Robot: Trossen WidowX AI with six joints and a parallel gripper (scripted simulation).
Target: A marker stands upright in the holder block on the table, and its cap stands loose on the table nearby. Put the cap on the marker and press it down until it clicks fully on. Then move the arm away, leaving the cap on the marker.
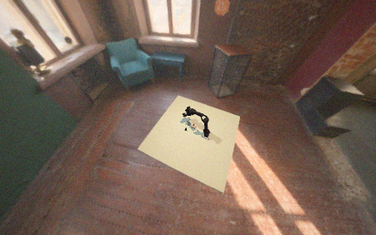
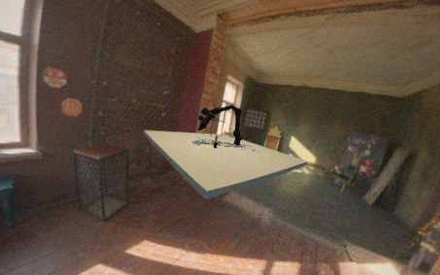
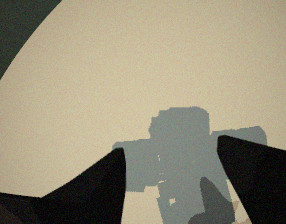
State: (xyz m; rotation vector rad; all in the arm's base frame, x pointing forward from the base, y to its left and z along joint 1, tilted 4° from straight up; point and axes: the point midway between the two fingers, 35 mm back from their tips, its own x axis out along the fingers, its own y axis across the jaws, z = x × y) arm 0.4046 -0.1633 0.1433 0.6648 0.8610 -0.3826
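The black marker cap is 9 cm behind my gripper tip, 19 cm to the left of it and 10 cm below it.
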